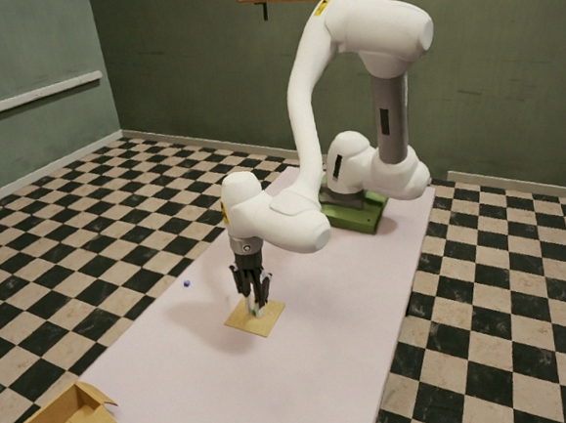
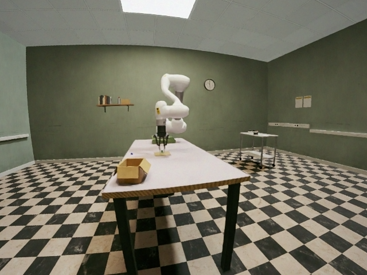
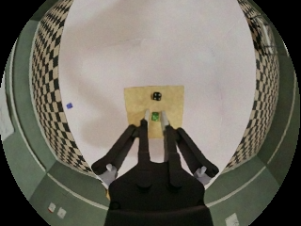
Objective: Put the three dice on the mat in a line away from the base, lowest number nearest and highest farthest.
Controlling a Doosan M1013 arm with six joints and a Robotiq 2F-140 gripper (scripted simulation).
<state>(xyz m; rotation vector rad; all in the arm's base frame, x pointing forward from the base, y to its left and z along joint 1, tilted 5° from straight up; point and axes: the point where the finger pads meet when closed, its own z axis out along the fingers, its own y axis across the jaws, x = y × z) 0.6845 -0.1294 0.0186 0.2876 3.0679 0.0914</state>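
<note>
Now: the green die 30 mm below my hand. From my hand the other things lie so: black die 50 mm behind, 30 mm below, 10 mm to the left; then blue die 270 mm to the right, 60 mm behind, 30 mm below; then yellow mat 40 mm below.
</note>
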